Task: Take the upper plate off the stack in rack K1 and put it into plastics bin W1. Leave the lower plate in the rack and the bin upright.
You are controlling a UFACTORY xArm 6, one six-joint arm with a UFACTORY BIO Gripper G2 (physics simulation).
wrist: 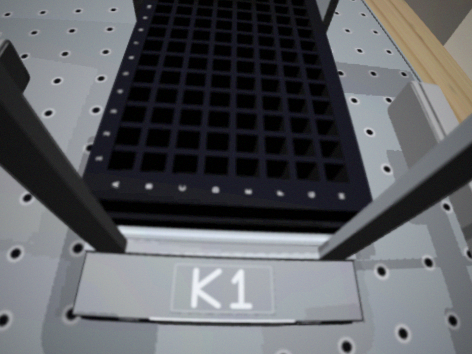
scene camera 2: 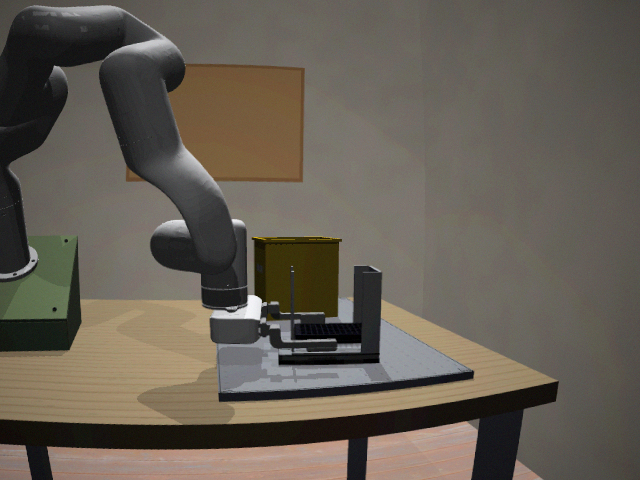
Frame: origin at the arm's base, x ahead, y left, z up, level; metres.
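Seen in the pictures: hand, tool point: [wrist: 222, 116] [scene camera 2: 316, 330]; arm's base, link origin: [scene camera 2: 9, 263].
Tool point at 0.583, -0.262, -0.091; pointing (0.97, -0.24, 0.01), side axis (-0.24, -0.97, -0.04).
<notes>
Offsets run from my tool point to a thing's top centre, as dx, dy, dz. "pt": to the spot under its first point. Level surfaces: height alone.
Rack K1 {+0.015, -0.008, +0.103} [scene camera 2: 371, 312] [wrist: 125, 287] stands on the perforated board and holds two stacked black plates. The upper plate {+0.025, -0.010, +0.004} [scene camera 2: 326, 328] [wrist: 220, 102] lies flat with its grid of square wells facing up. The lower plate [scene camera 2: 352, 339] [wrist: 225, 223] shows as a dark band beneath it. My gripper [scene camera 2: 326, 330] [wrist: 215, 95] is open and empty. Its fingers reach horizontally along both sides of the stack, at about stack height, with a gap on each side in the wrist view. The plastics bin W1 {+0.061, +0.338, +0.137} [scene camera 2: 302, 279], yellow, stands upright behind the rack; its inside is hidden.
Thin front posts {pt -0.051, -0.035, +0.061} [scene camera 2: 292, 299] [wrist: 395, 200] of the rack rise between the gripper body and the plates, inside the fingers. The tall back wall stands beyond the plates. The grey board {dz -0.043} [scene camera 2: 413, 361] [wrist: 30, 295] lies on the wooden table {dz -0.056} [scene camera 2: 103, 387]. The green robot base [scene camera 2: 41, 304] is at left.
</notes>
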